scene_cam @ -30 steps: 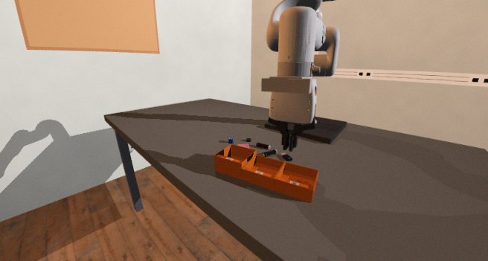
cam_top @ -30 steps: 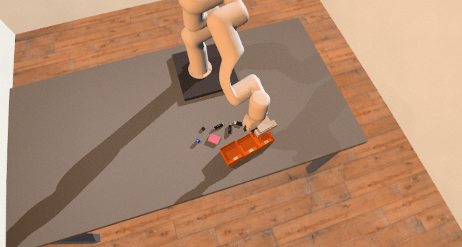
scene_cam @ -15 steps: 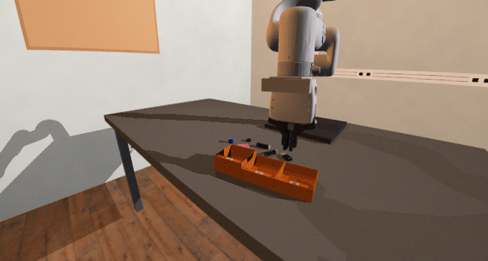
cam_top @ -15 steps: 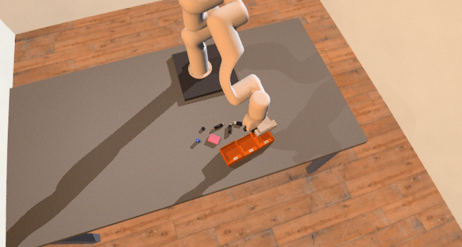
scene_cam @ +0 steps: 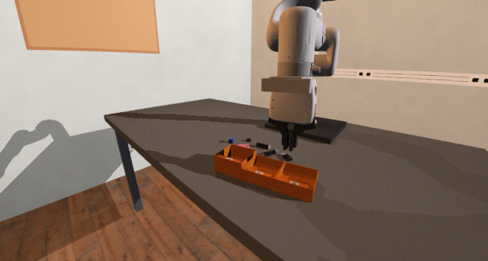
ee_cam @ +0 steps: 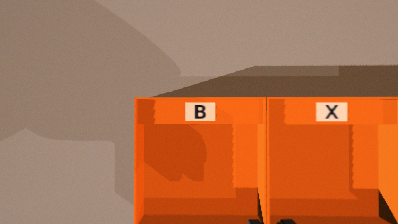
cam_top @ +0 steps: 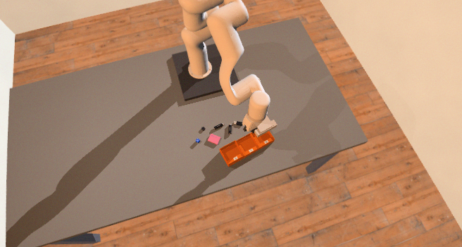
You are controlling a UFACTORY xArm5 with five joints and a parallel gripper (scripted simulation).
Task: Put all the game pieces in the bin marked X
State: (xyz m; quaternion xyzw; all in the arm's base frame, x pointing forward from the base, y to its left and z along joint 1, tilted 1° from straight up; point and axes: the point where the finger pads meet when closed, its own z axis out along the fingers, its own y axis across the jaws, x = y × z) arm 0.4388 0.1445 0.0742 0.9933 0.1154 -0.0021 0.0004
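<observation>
Right now my hand is 50 mm past the blue die, 260 mm to the left of it and 90 mm above it. Also, from my hand: three joined bins: 40 mm ahead, 40 mm to the right, 70 mm below; flat pink piece: 40 mm behind, 180 mm to the right, 90 mm below; black cylinder: 90 mm behind, 140 mm to the right, 90 mm below.
</observation>
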